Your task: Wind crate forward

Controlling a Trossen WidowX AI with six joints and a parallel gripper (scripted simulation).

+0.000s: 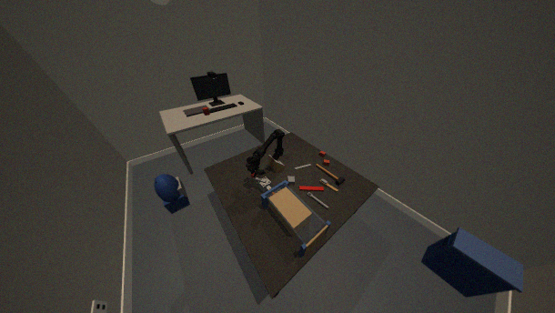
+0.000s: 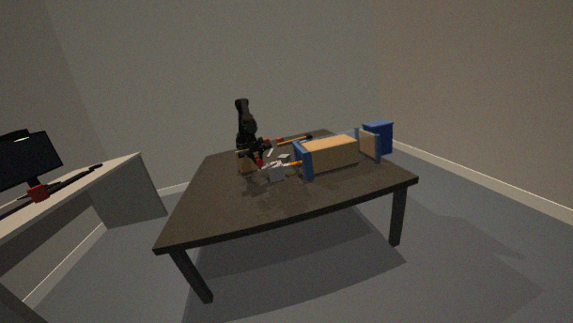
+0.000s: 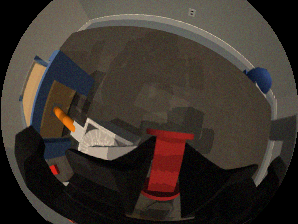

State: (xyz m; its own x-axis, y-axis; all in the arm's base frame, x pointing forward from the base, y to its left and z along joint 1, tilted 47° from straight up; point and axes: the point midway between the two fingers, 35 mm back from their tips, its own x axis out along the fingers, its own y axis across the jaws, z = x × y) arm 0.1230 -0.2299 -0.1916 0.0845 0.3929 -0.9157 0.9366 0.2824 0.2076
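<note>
My gripper tip is now 4 cm to the right of the winch handle, 3 cm above it and 2 cm short of it. Also, from my gripper tip: red knob: 2 cm to the left, 1 cm behind; then grey hand winch: 10 cm below, 7 cm to the left, 6 cm ahead; then blue frame: 23 cm ahead, 9 cm to the left, 3 cm below.
</note>
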